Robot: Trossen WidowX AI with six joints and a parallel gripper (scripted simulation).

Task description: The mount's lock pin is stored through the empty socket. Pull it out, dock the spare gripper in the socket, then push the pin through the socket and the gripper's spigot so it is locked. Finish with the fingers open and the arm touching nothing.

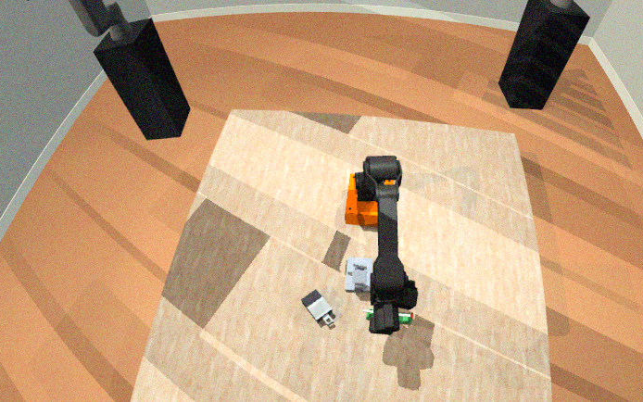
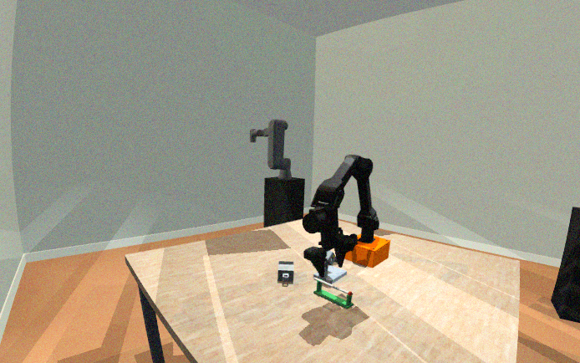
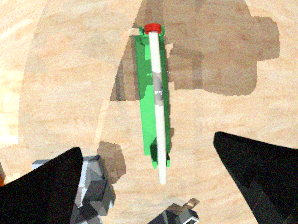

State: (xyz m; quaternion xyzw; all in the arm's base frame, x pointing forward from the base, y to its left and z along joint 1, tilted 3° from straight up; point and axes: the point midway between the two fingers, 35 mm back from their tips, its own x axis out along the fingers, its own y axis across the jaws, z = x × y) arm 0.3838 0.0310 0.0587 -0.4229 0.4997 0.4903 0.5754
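Now: gripper tip 19 cm to the left of the spare gripper, 6 cm above it and 1 cm past it. Also, from my gripper tip: mount: 10 cm behind, 7 cm to the right, 3 cm below; green cradle: 6 cm below, 2 cm to the left, 1 cm ahead.
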